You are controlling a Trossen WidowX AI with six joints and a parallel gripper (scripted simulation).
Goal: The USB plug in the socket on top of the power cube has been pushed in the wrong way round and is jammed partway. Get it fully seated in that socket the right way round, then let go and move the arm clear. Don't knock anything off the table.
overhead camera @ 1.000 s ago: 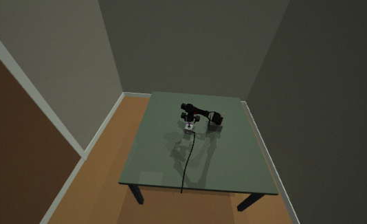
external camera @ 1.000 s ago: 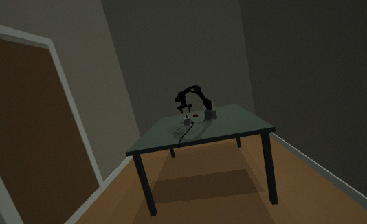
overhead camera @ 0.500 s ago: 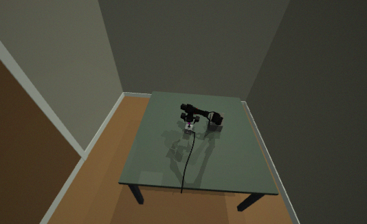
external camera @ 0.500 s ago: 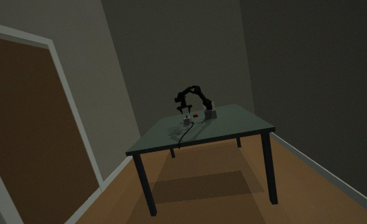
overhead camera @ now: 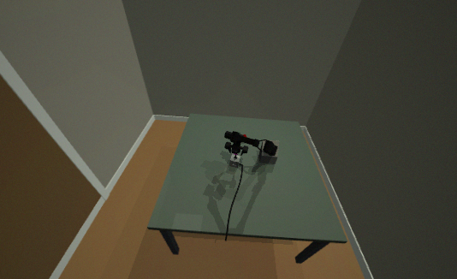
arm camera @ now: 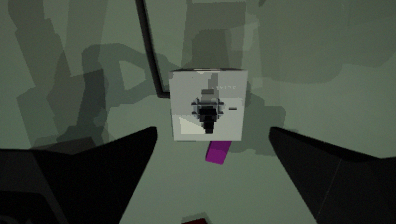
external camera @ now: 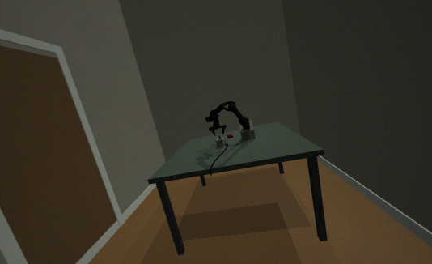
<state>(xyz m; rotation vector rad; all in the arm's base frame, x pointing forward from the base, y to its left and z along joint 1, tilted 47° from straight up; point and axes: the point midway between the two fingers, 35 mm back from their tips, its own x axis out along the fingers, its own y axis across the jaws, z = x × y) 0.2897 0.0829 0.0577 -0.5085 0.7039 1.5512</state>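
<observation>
My gripper tip is now 2 cm above the dark USB plug. Also, from my gripper tip: purple block (1 cm ahead, 9 cm to the right, 11 cm below); red object (5 cm behind, 34 cm to the right, 11 cm below).
</observation>
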